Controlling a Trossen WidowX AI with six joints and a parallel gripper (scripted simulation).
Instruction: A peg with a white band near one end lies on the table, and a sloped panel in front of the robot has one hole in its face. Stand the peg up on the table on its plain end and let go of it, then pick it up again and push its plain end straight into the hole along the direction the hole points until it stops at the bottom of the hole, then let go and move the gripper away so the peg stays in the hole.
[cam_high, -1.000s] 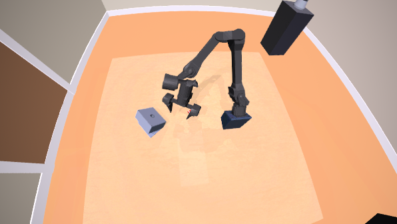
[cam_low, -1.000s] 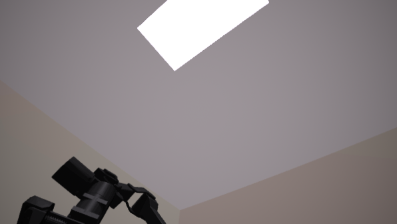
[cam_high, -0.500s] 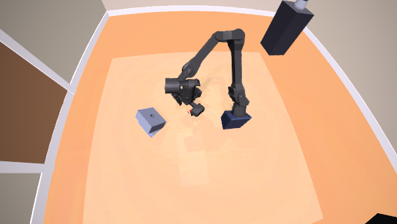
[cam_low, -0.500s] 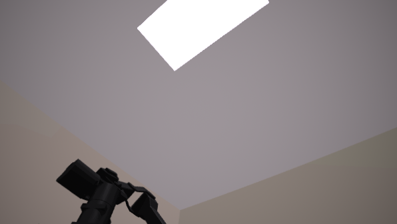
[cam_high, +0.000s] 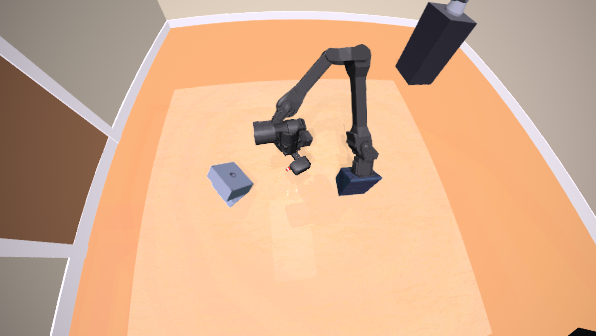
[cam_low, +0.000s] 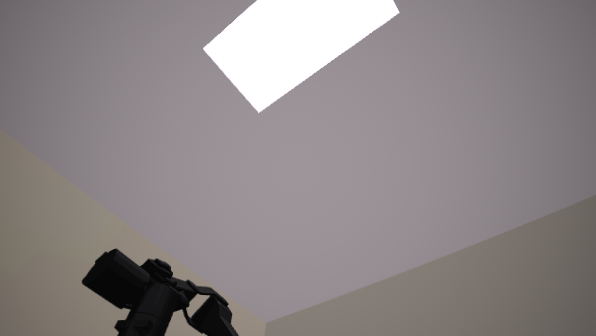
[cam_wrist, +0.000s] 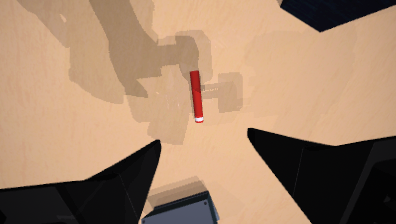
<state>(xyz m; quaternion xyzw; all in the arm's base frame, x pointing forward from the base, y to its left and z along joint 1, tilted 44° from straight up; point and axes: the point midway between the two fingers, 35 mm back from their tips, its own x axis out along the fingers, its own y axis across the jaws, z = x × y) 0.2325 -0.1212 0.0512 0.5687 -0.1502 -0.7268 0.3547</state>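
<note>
My gripper tip is now 7 cm above the red peg and 1 cm past it. From my gripper tip the other things lie so: grey-blue sloped panel (23 cm ahead, 3 cm to the left, 3 cm below).
</note>
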